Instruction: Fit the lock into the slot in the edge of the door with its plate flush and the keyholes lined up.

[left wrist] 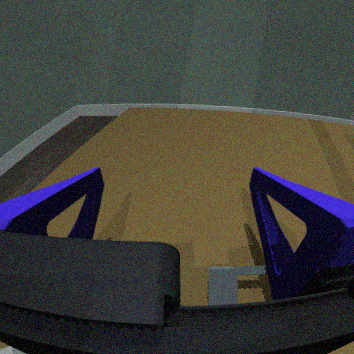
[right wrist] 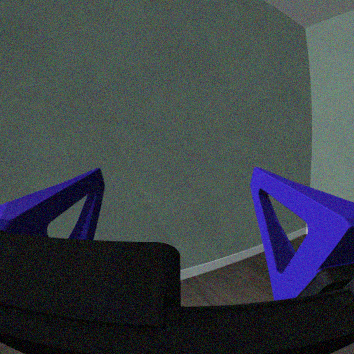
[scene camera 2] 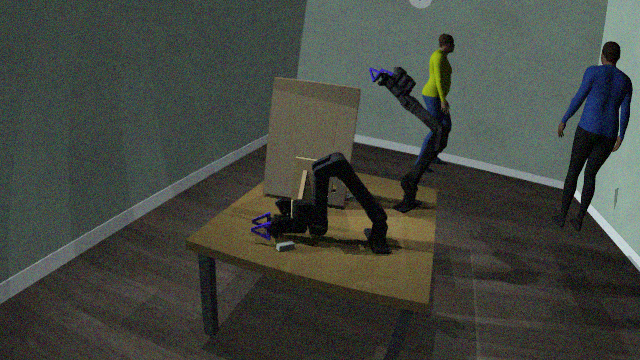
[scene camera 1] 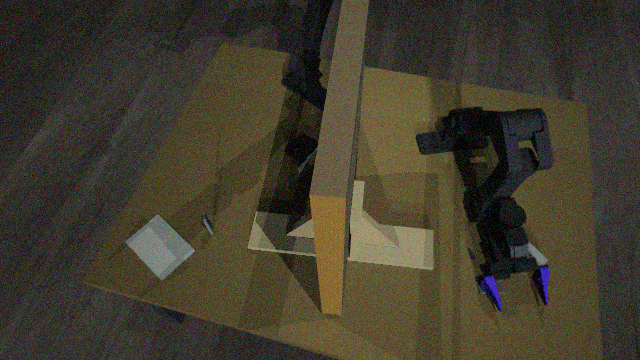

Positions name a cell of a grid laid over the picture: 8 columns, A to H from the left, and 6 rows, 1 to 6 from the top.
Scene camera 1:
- my left gripper: G6
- black lock: D3, on the table
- white sheet: C5, on the table
